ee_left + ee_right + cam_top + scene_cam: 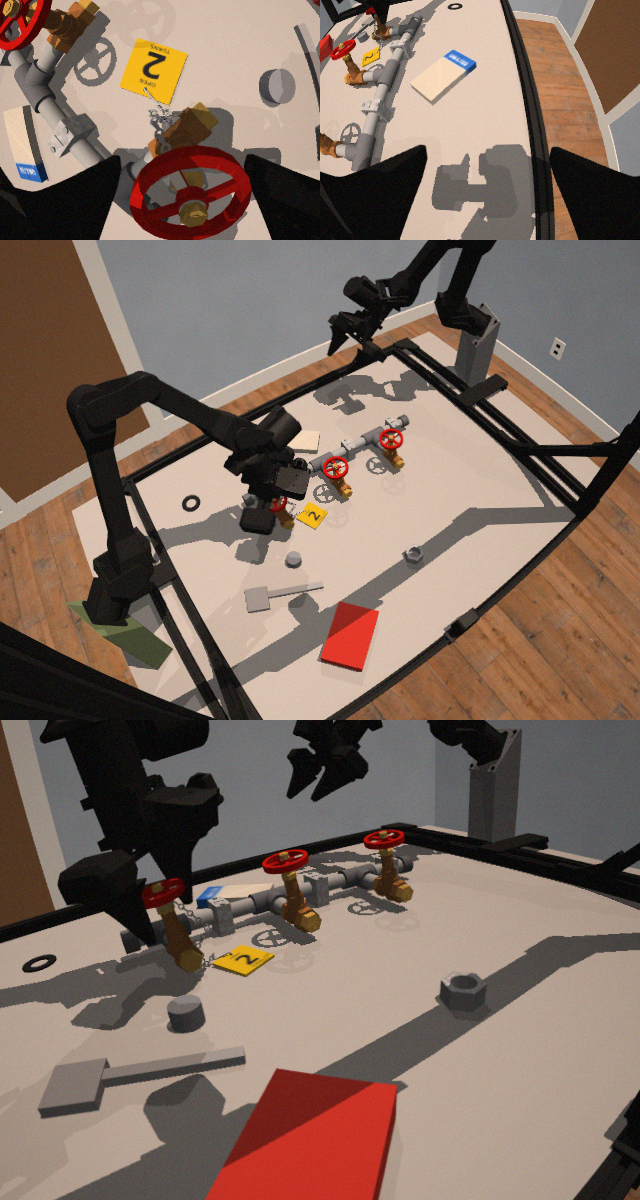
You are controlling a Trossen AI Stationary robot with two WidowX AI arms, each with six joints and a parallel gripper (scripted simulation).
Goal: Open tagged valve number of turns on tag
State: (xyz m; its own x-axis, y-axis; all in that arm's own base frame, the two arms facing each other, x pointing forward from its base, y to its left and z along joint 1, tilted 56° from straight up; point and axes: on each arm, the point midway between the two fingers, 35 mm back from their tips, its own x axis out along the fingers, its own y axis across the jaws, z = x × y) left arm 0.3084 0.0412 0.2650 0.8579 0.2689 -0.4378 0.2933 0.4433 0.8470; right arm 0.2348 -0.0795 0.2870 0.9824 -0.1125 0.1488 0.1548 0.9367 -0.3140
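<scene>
My left hand is 3 cm past the yellow tag marked 2, 6 cm to the left of it and 9 cm above it. From my left hand the other things lie so: red block: 29 cm behind, 8 cm to the left, 8 cm below; grey hammer-shaped block: 12 cm behind, 12 cm to the left, 9 cm below; hex nut: 26 cm behind, 14 cm to the right, 9 cm below.
</scene>
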